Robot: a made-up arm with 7 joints. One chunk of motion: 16 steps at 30 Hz.
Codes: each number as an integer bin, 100 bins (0 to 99) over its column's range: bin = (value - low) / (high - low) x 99, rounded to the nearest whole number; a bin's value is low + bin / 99 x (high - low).
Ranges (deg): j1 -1.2..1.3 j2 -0.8..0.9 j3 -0.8..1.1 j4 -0.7..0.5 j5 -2..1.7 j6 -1.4..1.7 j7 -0.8..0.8
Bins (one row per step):
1: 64 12 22 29 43 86 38
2: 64 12 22 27 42 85 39
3: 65 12 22 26 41 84 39
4: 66 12 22 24 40 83 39
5: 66 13 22 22 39 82 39
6: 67 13 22 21 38 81 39
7: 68 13 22 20 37 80 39
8: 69 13 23 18 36 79 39
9: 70 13 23 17 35 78 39
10: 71 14 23 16 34 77 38
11: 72 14 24 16 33 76 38
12: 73 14 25 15 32 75 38
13: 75 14 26 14 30 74 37
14: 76 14 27 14 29 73 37
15: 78 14 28 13 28 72 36
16: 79 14 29 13 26 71 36
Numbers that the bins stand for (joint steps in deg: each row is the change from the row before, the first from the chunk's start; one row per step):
1: 0.416 -0.594 -0.378 -0.348 -0.393 1.293 -0.186
2: 0.416 -0.594 -0.378 -0.373 -0.430 1.262 -0.170
3: 0.441 -0.594 -0.378 -0.385 -0.468 1.230 -0.170
4: 0.467 -0.594 -0.378 -0.409 -0.505 1.199 -0.170
5: 0.467 -0.577 -0.378 -0.433 -0.542 1.168 -0.170
6: 0.492 -0.577 -0.378 -0.445 -0.580 1.136 -0.170
7: 0.517 -0.577 -0.378 -0.458 -0.617 1.105 -0.170
8: 0.542 -0.577 -0.359 -0.482 -0.655 1.074 -0.170
9: 0.568 -0.577 -0.359 -0.494 -0.692 1.042 -0.170
10: 0.593 -0.560 -0.359 -0.506 -0.729 1.011 -0.186
11: 0.618 -0.560 -0.339 -0.506 -0.767 0.980 -0.186
12: 0.643 -0.560 -0.320 -0.518 -0.804 0.948 -0.186
13: 0.694 -0.560 -0.301 -0.530 -0.879 0.917 -0.202
14: 0.719 -0.560 -0.282 -0.530 -0.916 0.886 -0.202
15: 0.770 -0.560 -0.263 -0.542 -0.954 0.855 -0.218
16: 0.795 -0.560 -0.243 -0.542 -1.028 0.823 -0.218

